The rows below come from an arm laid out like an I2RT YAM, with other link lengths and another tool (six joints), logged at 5 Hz.
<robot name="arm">
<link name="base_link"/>
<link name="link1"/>
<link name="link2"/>
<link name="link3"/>
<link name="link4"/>
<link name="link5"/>
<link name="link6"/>
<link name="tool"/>
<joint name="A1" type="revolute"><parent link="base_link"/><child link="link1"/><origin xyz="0 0 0.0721" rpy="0 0 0"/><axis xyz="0 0 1"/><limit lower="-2.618" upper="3.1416"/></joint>
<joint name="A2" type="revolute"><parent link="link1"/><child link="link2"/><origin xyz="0.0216 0.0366 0.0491" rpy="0 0 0"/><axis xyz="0 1 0"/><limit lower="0" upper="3.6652"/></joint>
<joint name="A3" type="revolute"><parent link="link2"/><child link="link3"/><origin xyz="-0.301 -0.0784 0" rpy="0 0 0"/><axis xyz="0 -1 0"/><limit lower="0" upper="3.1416"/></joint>
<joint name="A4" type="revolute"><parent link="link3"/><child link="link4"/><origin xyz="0.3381 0.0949 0.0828" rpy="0 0 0"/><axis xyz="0 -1 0"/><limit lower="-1.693" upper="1.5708"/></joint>
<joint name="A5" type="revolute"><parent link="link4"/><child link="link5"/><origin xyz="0.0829 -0.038 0.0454" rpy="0 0 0"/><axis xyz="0 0 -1"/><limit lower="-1.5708" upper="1.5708"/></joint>
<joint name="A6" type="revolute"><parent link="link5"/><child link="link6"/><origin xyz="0.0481 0 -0.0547" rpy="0 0 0"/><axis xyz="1 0 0"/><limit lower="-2.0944" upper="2.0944"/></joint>
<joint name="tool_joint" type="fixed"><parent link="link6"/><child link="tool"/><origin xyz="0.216 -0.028 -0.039" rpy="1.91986 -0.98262 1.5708"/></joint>
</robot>
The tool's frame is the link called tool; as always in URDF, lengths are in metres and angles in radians.
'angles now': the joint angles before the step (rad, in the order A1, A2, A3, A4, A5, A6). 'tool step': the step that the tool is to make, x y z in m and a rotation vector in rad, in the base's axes. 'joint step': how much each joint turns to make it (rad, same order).
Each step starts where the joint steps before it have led.
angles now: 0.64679, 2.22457, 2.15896, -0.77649, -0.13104, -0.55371
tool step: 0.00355, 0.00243, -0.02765, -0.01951, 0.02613, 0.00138
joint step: -0.00076, 0.05000, 0.01682, 0.00037, -0.00152, -0.00152
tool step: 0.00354, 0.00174, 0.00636, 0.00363, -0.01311, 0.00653
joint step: -0.00115, 0.00416, 0.01748, -0.00188, -0.00115, -0.00917
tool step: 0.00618, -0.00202, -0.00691, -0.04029, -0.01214, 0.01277
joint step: 0.00192, 0.03817, 0.04811, -0.02862, 0.02327, -0.03394
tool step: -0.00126, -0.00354, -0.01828, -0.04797, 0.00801, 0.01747
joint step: 0.00419, 0.02824, 0.01107, -0.02137, 0.01793, -0.03129
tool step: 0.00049, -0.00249, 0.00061, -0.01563, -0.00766, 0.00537
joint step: 0.00114, -0.00003, 0.00264, -0.00725, 0.01106, -0.01372
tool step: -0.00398, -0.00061, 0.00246, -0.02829, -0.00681, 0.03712
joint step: 0.00381, 0.00000, 0.01220, -0.02745, 0.00153, -0.04274
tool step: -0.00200, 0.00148, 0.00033, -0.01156, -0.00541, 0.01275
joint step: 0.00535, 0.00038, 0.00230, -0.00574, 0.00572, -0.01335
